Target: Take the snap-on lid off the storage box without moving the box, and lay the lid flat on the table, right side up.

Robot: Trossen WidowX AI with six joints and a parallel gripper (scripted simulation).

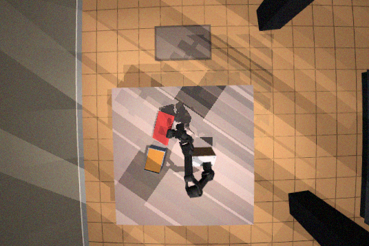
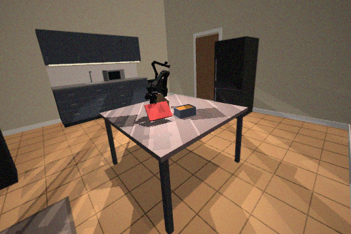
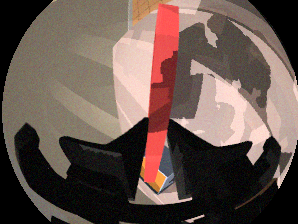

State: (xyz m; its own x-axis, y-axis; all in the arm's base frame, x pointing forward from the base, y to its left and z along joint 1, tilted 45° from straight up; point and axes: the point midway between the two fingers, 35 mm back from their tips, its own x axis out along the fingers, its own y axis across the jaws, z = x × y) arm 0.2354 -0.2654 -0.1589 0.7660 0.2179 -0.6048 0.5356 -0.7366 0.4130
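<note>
Right now my gripper tip is 60 mm short of the red lid, 50 mm above it and 20 mm to the left of it. The rest, counted from my gripper tip: storage box 260 mm to the left, 170 mm ahead, 120 mm below.
</note>
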